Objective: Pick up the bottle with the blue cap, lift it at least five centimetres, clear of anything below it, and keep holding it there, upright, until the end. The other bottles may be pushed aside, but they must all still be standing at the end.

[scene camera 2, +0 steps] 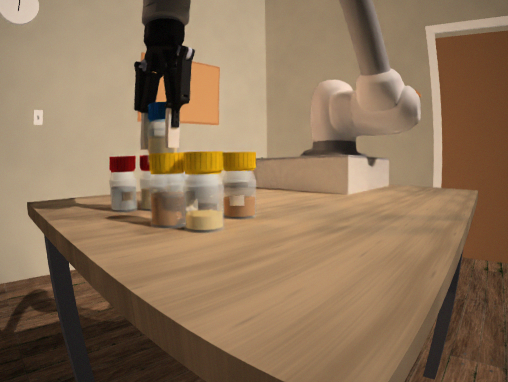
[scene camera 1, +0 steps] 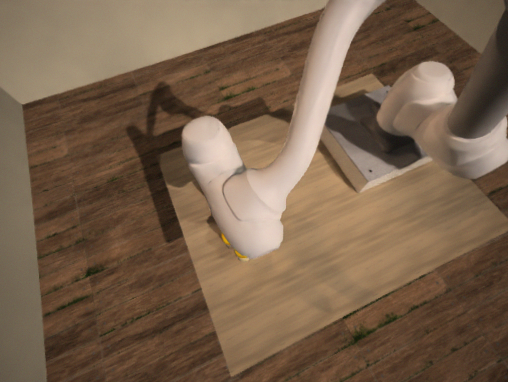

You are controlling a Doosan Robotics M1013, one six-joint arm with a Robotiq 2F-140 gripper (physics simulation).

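Pixels of known places: gripper, between the fingertips: (scene camera 2: pixel 159 148); arm's base, origin of its link: (scene camera 1: pixel 390 130).
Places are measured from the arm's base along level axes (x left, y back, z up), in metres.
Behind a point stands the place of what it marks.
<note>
The bottle with the blue cap (scene camera 2: pixel 157 111) @(x 0.091, y -0.722, z 0.081 m) is upright between the fingers of my gripper (scene camera 2: pixel 160 131) @(x 0.076, y -0.709, z 0.019 m), which is shut on it. It is raised, with its cap well above the other caps; its lower end is hidden behind a yellow-capped bottle (scene camera 2: pixel 167 191) @(x 0.180, y -0.753, z -0.044 m), so the gap below it does not show. Two more yellow-capped bottles (scene camera 2: pixel 204 192) @(x 0.236, y -0.731, z -0.043 m) (scene camera 2: pixel 239 185) @(x 0.198, y -0.634, z -0.042 m) stand upright to the right. A red-capped bottle (scene camera 2: pixel 123 184) @(x 0.002, y -0.749, z -0.043 m) stands at the left, and another red-capped bottle (scene camera 2: pixel 145 164) @(x 0.017, y -0.707, z -0.008 m) stands partly hidden beside it. In scene camera 1 the arm hides the gripper and the blue-capped bottle.
The wooden table (scene camera 1: pixel 310 280) @(x 0.383, y -0.537, z -0.096 m) (scene camera 2: pixel 320 260) @(x 0.408, y -0.726, z -0.096 m) carries the bottles near its left end. The robot's pale base block (scene camera 1: pixel 350 167) @(x 0.073, y -0.215, z -0.031 m) (scene camera 2: pixel 320 175) @(x 0.076, y -0.214, z -0.049 m) sits on it farther back. The arm (scene camera 1: pixel 315 90) @(x 0.141, y -0.526, z 0.538 m) reaches over the table. In scene camera 1, yellow caps (scene camera 1: pixel 226 240) @(x 0.167, y -0.756, z 0.009 m) show at the arm's edge.
</note>
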